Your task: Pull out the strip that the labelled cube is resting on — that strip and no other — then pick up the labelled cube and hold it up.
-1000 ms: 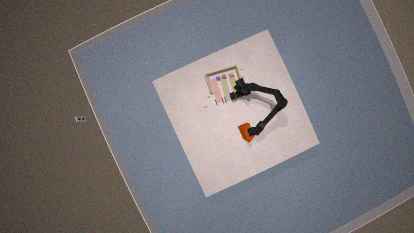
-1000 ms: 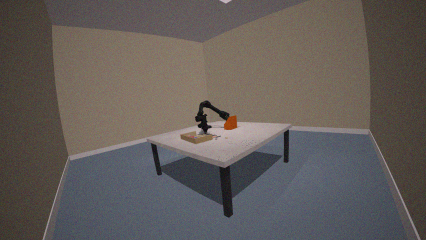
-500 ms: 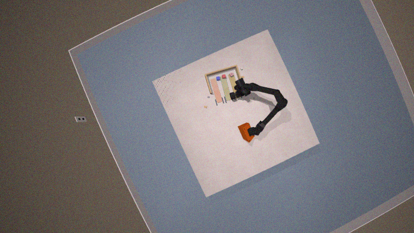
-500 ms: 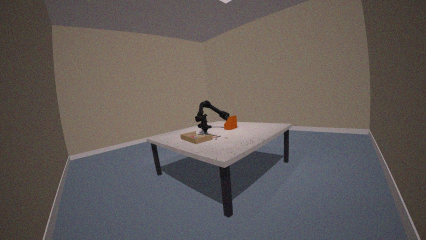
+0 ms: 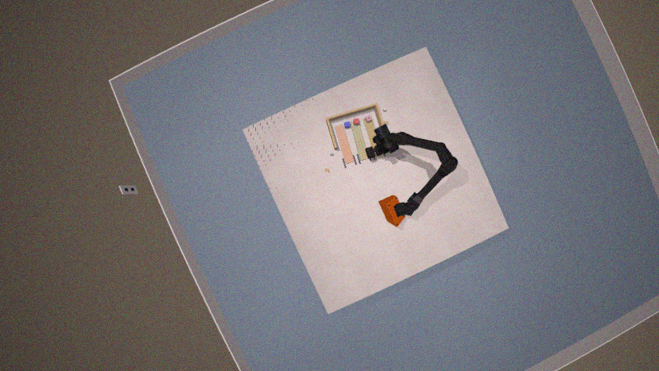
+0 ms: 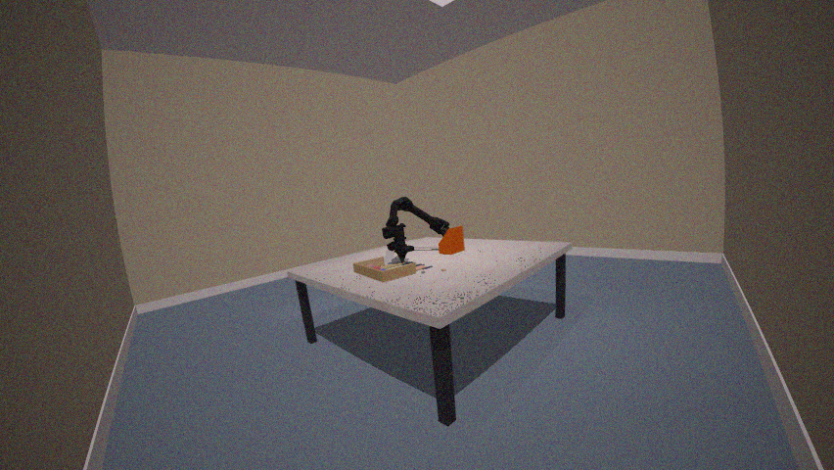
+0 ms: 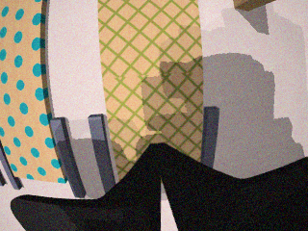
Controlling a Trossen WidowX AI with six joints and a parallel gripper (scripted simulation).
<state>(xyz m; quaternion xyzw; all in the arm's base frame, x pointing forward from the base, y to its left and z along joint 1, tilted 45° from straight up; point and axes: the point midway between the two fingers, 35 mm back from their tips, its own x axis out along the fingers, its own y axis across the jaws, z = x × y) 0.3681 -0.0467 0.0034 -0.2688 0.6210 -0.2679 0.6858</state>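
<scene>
Right now my gripper tip is 21 cm short of the pink-and-white cube, 1 cm to the left of it and 2 cm below it.
</scene>
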